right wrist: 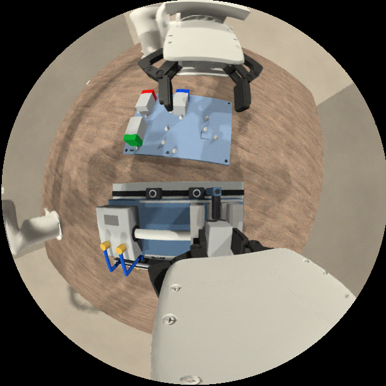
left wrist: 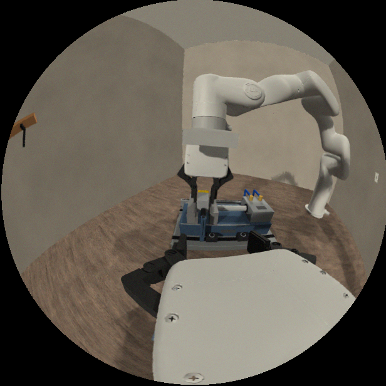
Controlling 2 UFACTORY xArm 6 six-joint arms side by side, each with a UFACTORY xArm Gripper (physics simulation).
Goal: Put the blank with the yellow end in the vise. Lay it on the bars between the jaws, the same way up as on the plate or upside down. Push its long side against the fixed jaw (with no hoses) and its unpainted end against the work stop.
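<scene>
The grey blank with the yellow end (left wrist: 203,198) (right wrist: 218,237) is upright between the jaws of the vise (left wrist: 235,230) (right wrist: 165,217). Its yellow end points away from the work stop (left wrist: 203,225) (right wrist: 215,206) and is hidden in the right wrist view. Its unpainted end is close to the stop; contact cannot be told. The fixed jaw (left wrist: 192,212) (right wrist: 234,215) is close to its long side; whether they touch is unclear. My right gripper (left wrist: 203,200) (right wrist: 216,238) is slightly open, with its fingers around the blank. My left gripper (left wrist: 218,243) (right wrist: 206,107) is open and empty, above the plate.
The light blue plate (right wrist: 195,152) bears blanks with a red end (right wrist: 145,102), a blue end (right wrist: 181,103) and a green end (right wrist: 134,131), and small white pegs. The vise's cylinder block (left wrist: 259,208) (right wrist: 117,227) carries blue hoses. A third arm (left wrist: 325,185) (right wrist: 37,228) stands beside the vise.
</scene>
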